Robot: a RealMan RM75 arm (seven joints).
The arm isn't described. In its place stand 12 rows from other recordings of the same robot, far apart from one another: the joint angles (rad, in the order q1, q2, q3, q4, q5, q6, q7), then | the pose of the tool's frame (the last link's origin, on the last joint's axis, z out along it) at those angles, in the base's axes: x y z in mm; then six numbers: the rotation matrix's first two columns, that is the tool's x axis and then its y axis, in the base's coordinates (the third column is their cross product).
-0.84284, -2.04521, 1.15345, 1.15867, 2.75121, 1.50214, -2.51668 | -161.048 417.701 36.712 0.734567 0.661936 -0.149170 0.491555 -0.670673 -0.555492
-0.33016, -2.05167, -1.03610, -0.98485, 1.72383, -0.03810, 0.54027 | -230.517 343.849 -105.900 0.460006 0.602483 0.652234 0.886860 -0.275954 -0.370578
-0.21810, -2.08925, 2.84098, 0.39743, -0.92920, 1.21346, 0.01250 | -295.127 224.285 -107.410 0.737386 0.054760 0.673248 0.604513 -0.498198 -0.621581
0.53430, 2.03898, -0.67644, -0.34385, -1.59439, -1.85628, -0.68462 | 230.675 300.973 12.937 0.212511 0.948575 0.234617 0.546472 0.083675 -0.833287
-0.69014, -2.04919, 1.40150, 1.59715, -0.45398, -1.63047, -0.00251 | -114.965 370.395 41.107 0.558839 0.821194 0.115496 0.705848 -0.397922 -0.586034
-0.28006, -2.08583, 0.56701, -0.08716, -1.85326, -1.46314, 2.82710 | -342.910 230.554 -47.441 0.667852 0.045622 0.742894 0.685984 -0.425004 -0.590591
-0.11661, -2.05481, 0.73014, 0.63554, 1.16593, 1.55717, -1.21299 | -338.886 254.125 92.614 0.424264 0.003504 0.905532 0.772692 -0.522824 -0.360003
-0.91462, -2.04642, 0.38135, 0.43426, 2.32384, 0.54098, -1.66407 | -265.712 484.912 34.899 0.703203 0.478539 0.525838 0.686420 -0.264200 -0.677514
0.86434, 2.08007, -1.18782, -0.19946, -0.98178, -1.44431, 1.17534 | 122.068 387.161 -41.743 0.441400 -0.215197 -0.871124 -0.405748 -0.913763 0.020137
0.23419, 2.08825, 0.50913, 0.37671, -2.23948, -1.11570, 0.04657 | 316.174 254.274 -87.139 0.707541 -0.110794 -0.697933 -0.686533 -0.341868 -0.641715
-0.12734, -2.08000, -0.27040, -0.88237, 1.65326, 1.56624, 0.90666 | -245.573 216.703 -54.821 0.875957 -0.166324 0.452808 0.476718 0.154972 -0.865288
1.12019, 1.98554, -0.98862, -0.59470, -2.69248, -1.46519, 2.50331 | 152.650 431.045 -4.749 0.606969 -0.766922 0.208375 -0.683503 -0.637536 -0.355489
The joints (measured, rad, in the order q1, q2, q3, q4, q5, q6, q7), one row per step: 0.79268 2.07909 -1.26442 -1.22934 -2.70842 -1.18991 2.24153; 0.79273 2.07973 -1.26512 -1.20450 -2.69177 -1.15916 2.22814; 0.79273 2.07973 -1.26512 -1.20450 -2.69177 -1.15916 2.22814; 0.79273 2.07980 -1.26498 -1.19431 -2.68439 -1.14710 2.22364; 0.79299 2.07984 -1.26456 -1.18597 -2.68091 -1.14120 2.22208; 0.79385 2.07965 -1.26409 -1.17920 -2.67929 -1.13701 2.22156; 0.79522 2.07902 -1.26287 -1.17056 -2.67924 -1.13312 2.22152; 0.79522 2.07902 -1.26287 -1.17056 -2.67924 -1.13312 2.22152; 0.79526 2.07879 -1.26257 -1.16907 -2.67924 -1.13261 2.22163; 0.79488 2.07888 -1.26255 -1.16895 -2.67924 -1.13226 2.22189; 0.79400 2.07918 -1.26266 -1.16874 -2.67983 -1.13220 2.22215; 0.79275 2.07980 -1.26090 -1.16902 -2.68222 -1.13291 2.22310; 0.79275 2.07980 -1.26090 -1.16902 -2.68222 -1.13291 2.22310; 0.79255 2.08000 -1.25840 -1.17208 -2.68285 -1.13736 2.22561; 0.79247 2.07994 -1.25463 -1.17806 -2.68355 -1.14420 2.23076; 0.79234 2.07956 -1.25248 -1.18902 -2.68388 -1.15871 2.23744; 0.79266 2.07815 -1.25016 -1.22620 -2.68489 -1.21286 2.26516; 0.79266 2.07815 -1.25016 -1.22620 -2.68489 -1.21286 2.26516; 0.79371 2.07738 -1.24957 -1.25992 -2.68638 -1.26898 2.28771; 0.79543 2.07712 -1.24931 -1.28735 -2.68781 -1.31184 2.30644
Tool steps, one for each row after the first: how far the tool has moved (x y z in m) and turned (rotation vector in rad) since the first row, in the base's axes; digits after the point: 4 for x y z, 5 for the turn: 0.0020 0.0020 -0.0036 0.00133 0.01243 0.00707; 0.0020 0.0020 -0.0036 0.00133 0.01243 0.00707; 0.0028 0.0028 -0.0050 0.00219 0.01859 0.00855; 0.0040 0.0032 -0.0061 0.00133 0.02167 0.00602; 0.0049 0.0035 -0.0068 0.00098 0.02323 0.00360; 0.0064 0.0040 -0.0075 0.00077 0.02344 -0.00085; 0.0064 0.0040 -0.0075 0.00077 0.02344 -0.00085; 0.0068 0.0041 -0.0075 0.00079 0.02347 -0.00202; 0.0069 0.0041 -0.0076 0.00104 0.02376 -0.00253; 0.0074 0.0039 -0.0077 0.00096 0.02348 -0.00373; 0.0082 0.0037 -0.0075 0.00217 0.02315 -0.00680; 0.0082 0.0037 -0.0075 0.00217 0.02315 -0.00680; 0.0081 0.0035 -0.0068 0.00246 0.02504 -0.00984; 0.0075 0.0032 -0.0055 0.00414 0.02880 -0.01415; 0.0061 0.0022 -0.0041 0.00173 0.03133 -0.01863; 0.0010 -0.0023 -0.0004 -0.01169 0.03780 -0.03727; 0.0010 -0.0023 -0.0004 -0.01169 0.03780 -0.03727; -0.0034 -0.0076 0.0023 -0.03096 0.03812 -0.05483; -0.0074 -0.0116 0.0045 -0.04415 0.03838 -0.06734
